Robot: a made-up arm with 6 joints. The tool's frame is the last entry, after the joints. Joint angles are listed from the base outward. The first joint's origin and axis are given. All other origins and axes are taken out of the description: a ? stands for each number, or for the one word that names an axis. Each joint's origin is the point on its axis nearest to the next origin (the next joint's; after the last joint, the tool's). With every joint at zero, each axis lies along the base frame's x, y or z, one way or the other. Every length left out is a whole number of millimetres.
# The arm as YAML. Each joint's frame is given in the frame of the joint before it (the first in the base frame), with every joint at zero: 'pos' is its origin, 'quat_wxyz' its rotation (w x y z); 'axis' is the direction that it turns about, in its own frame. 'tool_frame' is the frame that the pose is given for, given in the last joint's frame.
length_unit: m
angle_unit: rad
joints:
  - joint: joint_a
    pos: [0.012, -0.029, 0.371]
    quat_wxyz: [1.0, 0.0, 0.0, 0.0]
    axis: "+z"
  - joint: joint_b
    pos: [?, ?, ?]
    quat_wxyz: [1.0, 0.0, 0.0, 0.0]
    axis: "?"
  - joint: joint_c
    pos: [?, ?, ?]
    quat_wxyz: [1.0, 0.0, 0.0, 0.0]
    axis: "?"
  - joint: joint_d
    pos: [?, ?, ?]
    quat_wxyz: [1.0, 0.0, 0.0, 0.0]
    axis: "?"
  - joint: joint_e
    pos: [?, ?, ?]
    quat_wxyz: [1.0, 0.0, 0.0, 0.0]
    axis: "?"
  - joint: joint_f
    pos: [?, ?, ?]
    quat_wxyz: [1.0, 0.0, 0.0, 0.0]
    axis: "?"
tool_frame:
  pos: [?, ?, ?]
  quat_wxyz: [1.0, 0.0, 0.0, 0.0]
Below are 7 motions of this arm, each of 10 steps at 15 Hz.
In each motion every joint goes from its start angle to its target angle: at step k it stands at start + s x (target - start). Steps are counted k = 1, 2, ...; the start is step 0. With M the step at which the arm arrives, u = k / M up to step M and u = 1 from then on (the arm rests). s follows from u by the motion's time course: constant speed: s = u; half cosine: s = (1 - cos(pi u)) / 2; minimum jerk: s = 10 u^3 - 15 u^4 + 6 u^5.
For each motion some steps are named. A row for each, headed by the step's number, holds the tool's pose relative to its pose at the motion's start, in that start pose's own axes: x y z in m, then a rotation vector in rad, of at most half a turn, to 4 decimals.
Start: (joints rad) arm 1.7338 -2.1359 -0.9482 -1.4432 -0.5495 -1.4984
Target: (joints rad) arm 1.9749 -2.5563 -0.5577 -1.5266 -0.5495 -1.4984
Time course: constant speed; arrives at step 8
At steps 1, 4, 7, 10:
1: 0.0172 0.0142 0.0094 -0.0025 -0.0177 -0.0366
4: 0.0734 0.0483 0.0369 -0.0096 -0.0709 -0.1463
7: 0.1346 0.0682 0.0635 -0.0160 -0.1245 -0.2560
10: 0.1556 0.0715 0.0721 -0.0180 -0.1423 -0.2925

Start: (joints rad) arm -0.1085 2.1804 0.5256 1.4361 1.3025 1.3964
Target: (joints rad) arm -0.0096 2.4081 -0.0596 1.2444 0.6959 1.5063
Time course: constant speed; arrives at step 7
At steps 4, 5, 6, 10:
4: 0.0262 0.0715 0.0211 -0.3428 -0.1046 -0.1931
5: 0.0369 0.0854 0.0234 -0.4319 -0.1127 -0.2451
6: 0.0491 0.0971 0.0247 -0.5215 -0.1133 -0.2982
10: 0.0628 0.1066 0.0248 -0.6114 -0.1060 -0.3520

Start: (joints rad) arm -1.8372 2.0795 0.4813 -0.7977 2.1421 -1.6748
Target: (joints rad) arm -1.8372 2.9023 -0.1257 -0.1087 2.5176 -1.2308
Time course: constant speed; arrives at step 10
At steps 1, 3, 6, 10:
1: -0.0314 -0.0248 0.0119 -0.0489 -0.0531 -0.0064
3: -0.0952 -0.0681 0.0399 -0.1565 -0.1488 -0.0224
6: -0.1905 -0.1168 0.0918 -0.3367 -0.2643 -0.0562
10: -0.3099 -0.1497 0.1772 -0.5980 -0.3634 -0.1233

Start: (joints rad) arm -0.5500 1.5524 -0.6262 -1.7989 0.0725 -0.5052
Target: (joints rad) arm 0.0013 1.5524 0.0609 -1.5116 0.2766 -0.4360
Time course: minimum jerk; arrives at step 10
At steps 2, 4, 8, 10:
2: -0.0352 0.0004 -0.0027 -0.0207 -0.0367 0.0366
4: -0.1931 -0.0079 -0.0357 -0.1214 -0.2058 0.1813
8: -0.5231 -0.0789 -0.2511 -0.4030 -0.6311 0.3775
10: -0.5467 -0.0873 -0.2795 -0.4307 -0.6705 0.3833

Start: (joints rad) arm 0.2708 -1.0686 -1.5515 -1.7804 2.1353 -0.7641
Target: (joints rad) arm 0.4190 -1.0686 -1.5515 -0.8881 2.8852 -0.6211
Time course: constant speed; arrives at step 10
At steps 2, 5, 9, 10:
2: -0.0039 0.0227 0.0049 -0.2010 0.0374 -0.0642
5: -0.0026 0.0465 0.0046 -0.4804 0.1168 -0.1923
9: 0.0085 0.0535 -0.0017 -0.7969 0.2577 -0.4220
10: 0.0120 0.0505 -0.0029 -0.8635 0.2976 -0.4897

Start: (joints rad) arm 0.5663 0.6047 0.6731 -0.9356 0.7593 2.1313
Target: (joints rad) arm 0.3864 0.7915 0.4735 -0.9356 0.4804 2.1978
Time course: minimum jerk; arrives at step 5
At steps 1, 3, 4, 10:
1: -0.0031 -0.0003 0.0070 -0.0109 -0.0012 0.0061
3: -0.0425 -0.0080 0.0793 -0.1297 -0.0133 0.0643
4: -0.0621 -0.0140 0.1072 -0.1797 -0.0177 0.0842
10: -0.0667 -0.0156 0.1133 -0.1909 -0.0187 0.0883

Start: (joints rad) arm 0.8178 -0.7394 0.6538 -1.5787 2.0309 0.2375
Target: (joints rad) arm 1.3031 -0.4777 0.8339 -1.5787 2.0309 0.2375
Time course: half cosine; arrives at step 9
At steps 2, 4, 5, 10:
2: -0.0050 0.0361 0.0118 -0.0263 0.0094 -0.0715
4: -0.0052 0.1277 0.0302 -0.0970 0.0208 -0.2522
5: 0.0027 0.1800 0.0332 -0.1408 0.0191 -0.3573
10: 0.0422 0.2928 0.0174 -0.2518 -0.0105 -0.6028

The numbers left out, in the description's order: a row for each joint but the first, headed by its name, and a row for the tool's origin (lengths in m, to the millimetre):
joint_b: xyz -0.008 0.039 0.0, axis +y
joint_c: xyz -0.029 0.0 0.405, axis +y
joint_d: xyz 0.008 0.0 0.438, axis +z
joint_e: xyz 0.018 -0.021 0.0, axis +y
joint_f: xyz 0.03 0.0 0.14, axis +z
tool: xyz -0.004 0.023 0.0

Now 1 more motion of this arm.
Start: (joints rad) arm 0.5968 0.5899 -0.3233 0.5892 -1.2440 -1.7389
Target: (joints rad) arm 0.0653 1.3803 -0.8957 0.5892 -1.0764 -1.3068
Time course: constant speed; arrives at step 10
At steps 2, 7, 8, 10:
2: 0.0720 0.0123 -0.0510 -0.0426 -0.0853 0.0056
7: 0.2867 -0.0231 -0.1312 -0.1666 -0.2565 -0.0062
8: 0.3311 -0.0420 -0.1385 -0.1929 -0.2831 -0.0129
10: 0.4169 -0.0910 -0.1449 -0.2454 -0.3285 -0.0301

